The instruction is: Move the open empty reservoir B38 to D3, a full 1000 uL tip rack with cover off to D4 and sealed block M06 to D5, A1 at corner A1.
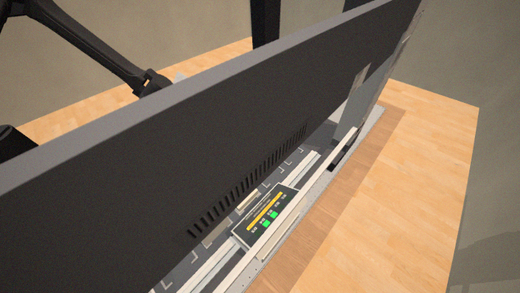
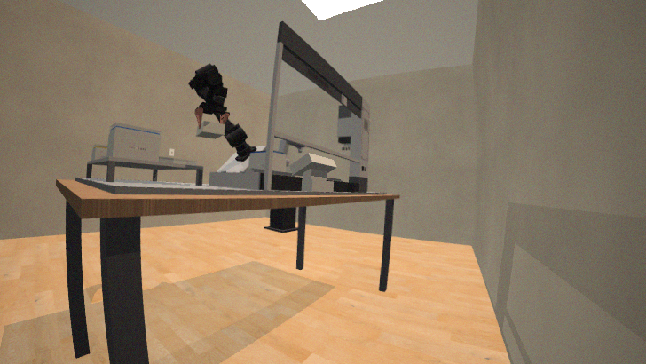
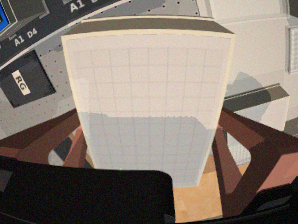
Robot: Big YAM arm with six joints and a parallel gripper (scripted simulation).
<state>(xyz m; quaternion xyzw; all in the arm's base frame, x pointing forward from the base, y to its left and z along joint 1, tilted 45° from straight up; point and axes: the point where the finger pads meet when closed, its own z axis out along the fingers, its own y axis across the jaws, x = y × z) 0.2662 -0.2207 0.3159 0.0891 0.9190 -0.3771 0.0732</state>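
Right now my hand is 10 mm above the pale sealed deep-well block. From my hand the other things lie so: shelf (230 mm to the right, 170 mm below, 100 mm behind); tall frame post (360 mm ahead, 20 mm to the left, 10 mm above); shelf label (230 mm below, 110 mm behind, 70 mm to the right).
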